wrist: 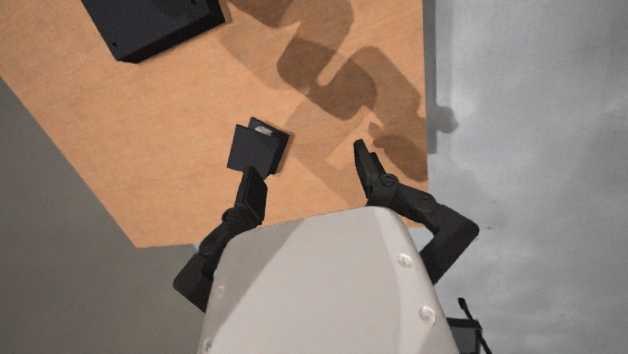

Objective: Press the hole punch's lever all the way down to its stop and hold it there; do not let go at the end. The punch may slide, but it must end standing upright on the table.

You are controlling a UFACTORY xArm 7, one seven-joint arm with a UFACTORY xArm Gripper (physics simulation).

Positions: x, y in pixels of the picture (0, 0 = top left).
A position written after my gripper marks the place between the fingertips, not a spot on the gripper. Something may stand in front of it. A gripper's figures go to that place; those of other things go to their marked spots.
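My gripper [306, 165] is sitting 16 cm from the lens, and there's a black hole punch [260, 145] that's 44 cm from the lens.
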